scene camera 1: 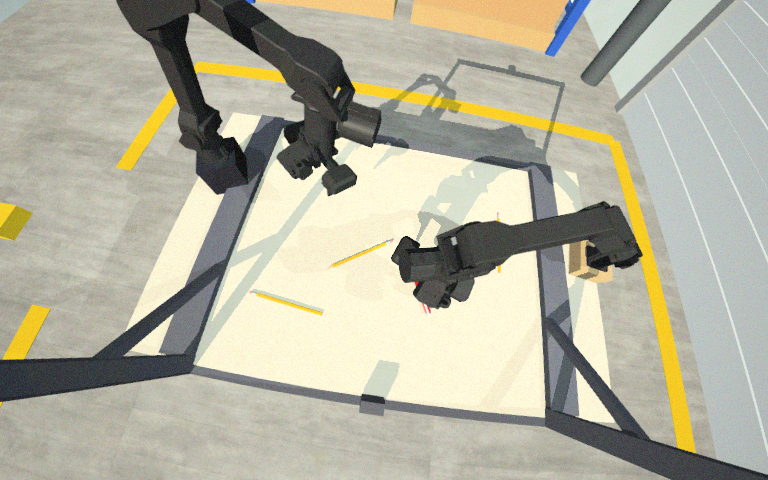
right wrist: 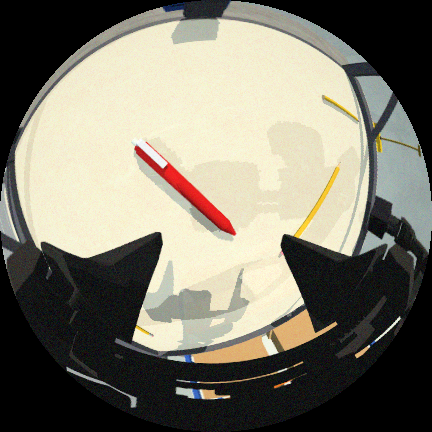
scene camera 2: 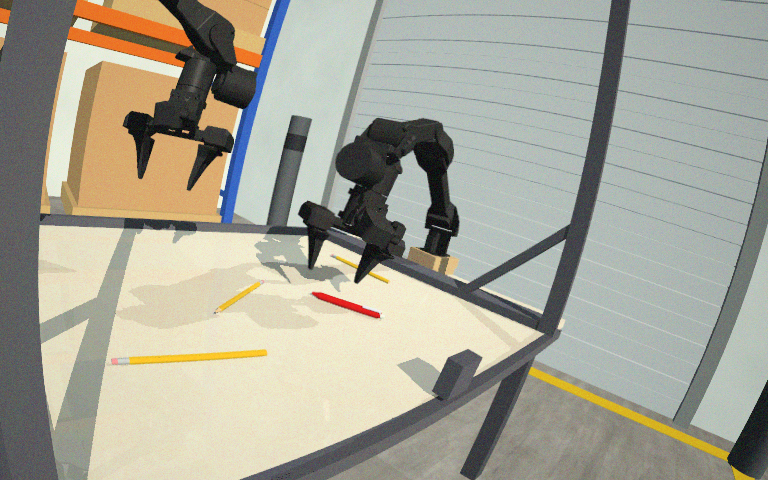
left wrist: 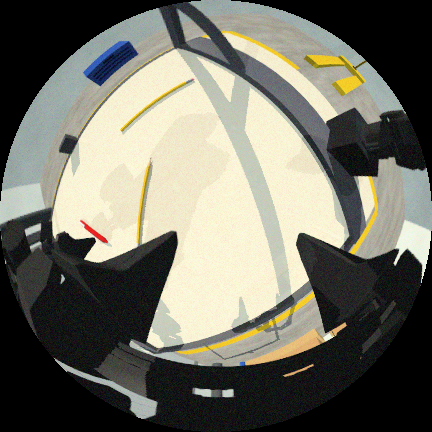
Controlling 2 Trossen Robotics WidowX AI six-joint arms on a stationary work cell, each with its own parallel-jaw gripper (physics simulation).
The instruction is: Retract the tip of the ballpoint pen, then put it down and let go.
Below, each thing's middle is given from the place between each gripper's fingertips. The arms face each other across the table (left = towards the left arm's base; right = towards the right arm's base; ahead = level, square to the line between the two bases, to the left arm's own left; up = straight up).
The grey block (scene camera 2: 459, 369) lies 430 mm behind my left hand, 240 mm to the right of it and 120 mm below it. Also, from my left hand: tan block (scene camera 1: 577, 251): 40 mm ahead, 770 mm to the right, 120 mm below.
Right now the grey block is 30 cm behind my right hand, 5 cm to the left of it and 1 cm below it. The rest, counted from my right hand: tan block 49 cm to the right, 16 cm ahead, 2 cm below.
